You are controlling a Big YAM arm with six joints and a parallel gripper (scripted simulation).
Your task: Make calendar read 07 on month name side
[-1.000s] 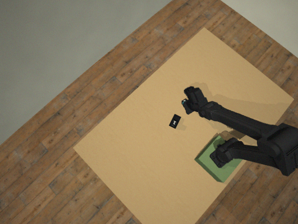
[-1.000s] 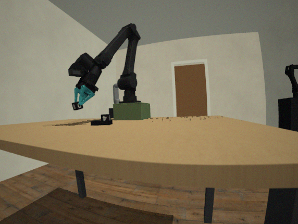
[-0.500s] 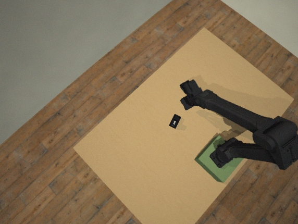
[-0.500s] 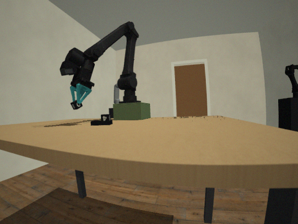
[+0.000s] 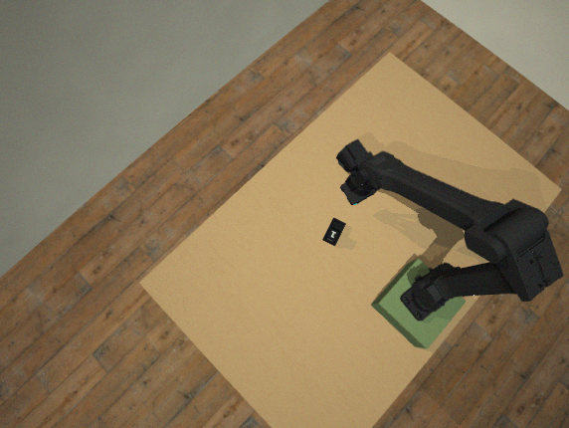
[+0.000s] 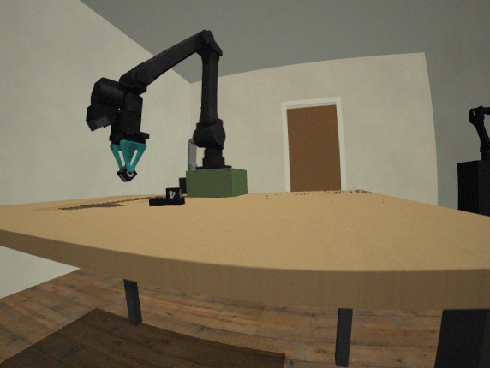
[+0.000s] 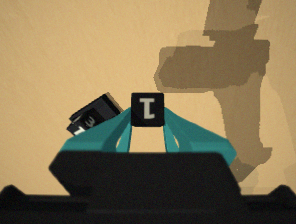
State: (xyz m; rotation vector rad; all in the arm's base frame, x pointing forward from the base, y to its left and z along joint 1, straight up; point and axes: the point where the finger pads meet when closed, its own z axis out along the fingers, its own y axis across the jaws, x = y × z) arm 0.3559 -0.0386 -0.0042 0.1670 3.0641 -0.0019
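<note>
Right now the digit cube is 10 mm below my hand. From my hand the other things lie so: black calendar tray 40 mm behind, 100 mm to the left, 80 mm below.
</note>
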